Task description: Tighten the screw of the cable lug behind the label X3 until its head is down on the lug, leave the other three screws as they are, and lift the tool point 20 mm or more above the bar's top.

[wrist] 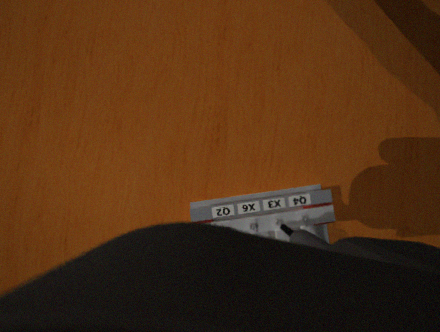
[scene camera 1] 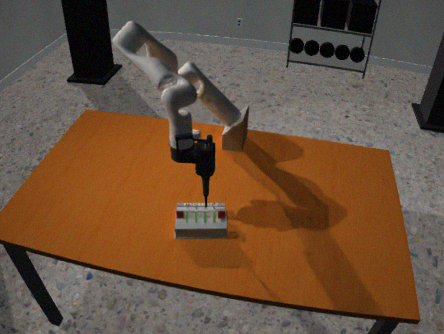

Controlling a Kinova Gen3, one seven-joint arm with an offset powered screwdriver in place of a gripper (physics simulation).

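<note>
The pale bar lies on the table and carries the labels Q2, X6, X3 and Q4, upside down in the wrist view. The small grey screw behind X3 shows close beside the dark screwdriver tip. The black screwdriver points down over the bar's label side. Whether the tip touches the screw, and how high its head stands, cannot be told. Two other screws show faintly, behind X6 and Q4. The screw behind Q2 is hidden by the dark tool body.
Red blocks sit at both ends of the bar, with green strips between them. The orange table carries the arm's base behind the bar. Arm shadows fall right of the bar. A rack stands far back.
</note>
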